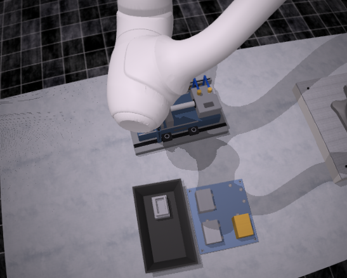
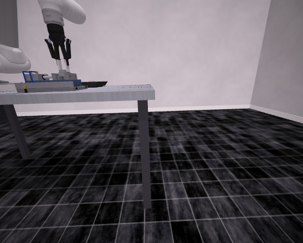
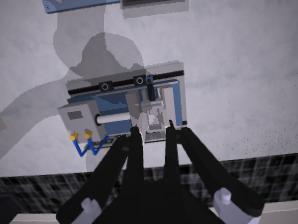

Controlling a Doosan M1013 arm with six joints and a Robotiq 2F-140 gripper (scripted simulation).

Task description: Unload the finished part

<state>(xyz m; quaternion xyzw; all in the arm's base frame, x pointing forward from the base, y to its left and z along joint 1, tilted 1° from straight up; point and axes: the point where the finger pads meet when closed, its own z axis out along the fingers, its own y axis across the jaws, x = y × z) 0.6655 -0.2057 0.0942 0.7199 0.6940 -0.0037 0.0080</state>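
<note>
Right now the blue vise is 10 cm below my hand and 7 cm behind it. Also, from my hand: yellow block 39 cm to the left, 14 cm behind, 11 cm below; blue plate 34 cm to the left, 13 cm below, 10 cm behind.
</note>
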